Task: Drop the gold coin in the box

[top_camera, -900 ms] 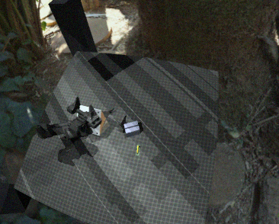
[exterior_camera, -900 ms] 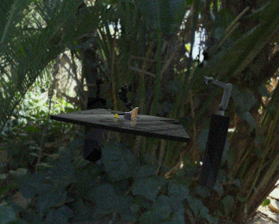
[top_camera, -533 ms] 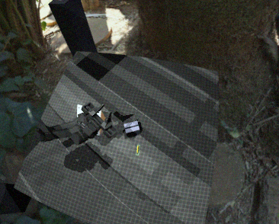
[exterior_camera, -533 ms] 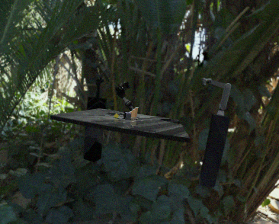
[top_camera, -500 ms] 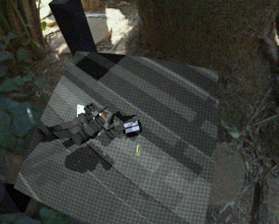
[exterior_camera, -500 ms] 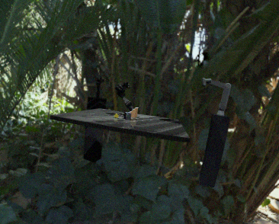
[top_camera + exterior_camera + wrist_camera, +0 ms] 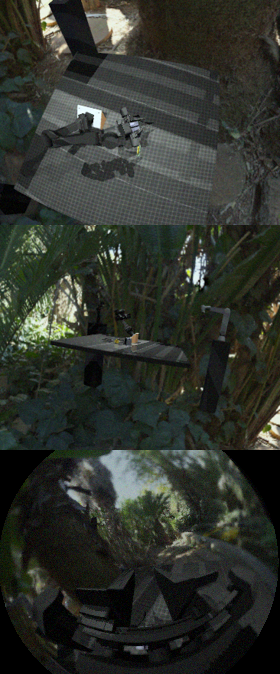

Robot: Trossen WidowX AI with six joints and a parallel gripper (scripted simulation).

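My gripper tip is 3 cm past the gold coin, 8 cm to the left of it and 28 cm above it.
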